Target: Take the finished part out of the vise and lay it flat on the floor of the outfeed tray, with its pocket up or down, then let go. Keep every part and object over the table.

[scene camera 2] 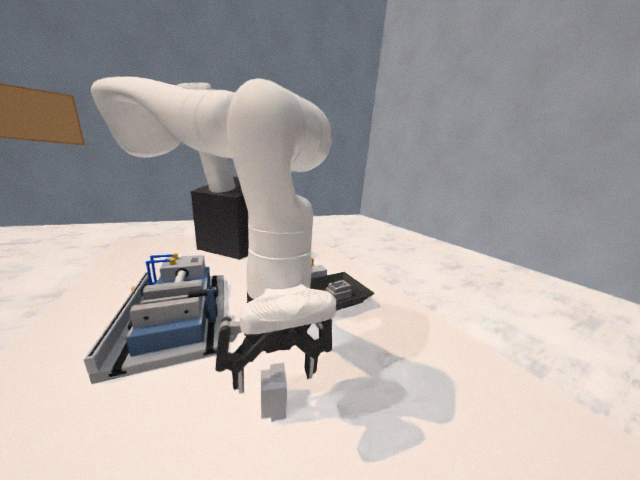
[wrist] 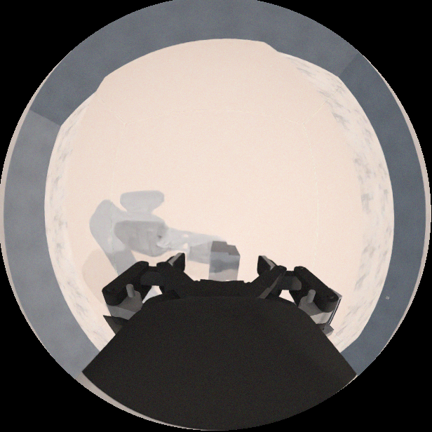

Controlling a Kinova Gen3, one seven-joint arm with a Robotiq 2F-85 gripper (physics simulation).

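Seen in the pictures: gripper, fingertip midpoint: (scene camera 2: 276, 380); arm's base at its link origin: (scene camera 2: 223, 188).
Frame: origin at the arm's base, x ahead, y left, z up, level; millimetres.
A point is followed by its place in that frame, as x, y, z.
Note:
My gripper (scene camera 2: 275, 382) @[710, -74, -190] (wrist: 221, 262) is open and empty. It points down above the table. A grey stepped block (scene camera 2: 272, 395) @[721, -84, -199] (wrist: 224, 265) stands upright on the table. In both views its top shows between the spread fingertips, and nothing grips it. The vise (scene camera 2: 165, 335) @[528, -203, -198], with a blue body and grey jaws, is at the left in the scene view. I see no part between its jaws from this side. A dark tray (scene camera 2: 362, 293) @[555, 243, -221] is behind the gripper at the right, partly hidden by the arm. A grey piece with a recess in its top (scene camera 2: 339, 289) @[530, 180, -206] lies in it.
The vise sits on a grey base frame (scene camera 2: 160, 364) @[547, -215, -240] with a raised left wall. Blue tubes (scene camera 2: 149, 270) @[314, -231, -163] and yellow fittings stand at its back. A black pedestal (scene camera 2: 219, 222) @[62, -30, -117] carries the arm at the back. Another small grey object (scene camera 2: 318, 271) @[415, 187, -205] shows beside the arm, behind the tray.

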